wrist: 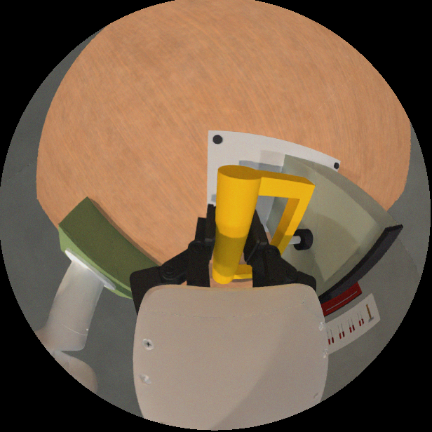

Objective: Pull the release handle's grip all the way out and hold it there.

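The release handle's yellow round grip (238,197) runs lengthwise in the middle of the wrist view, joined to a yellow bracket (302,192) on its right. My gripper (228,218) is shut on the grip, with one black finger on each side of the bar. The fingers partly hide behind the grip, so their exact contact is not fully visible. A grey-green housing (350,200) stands right of the bracket, with a black knob (304,239) on a short light rod.
A white base plate (240,142) with dark bolts lies on the wooden table (140,100). A green block (112,242) is at the left, beside a pale cylindrical part (75,305). A red label (344,298) and a white marked card (354,322) are at the lower right.
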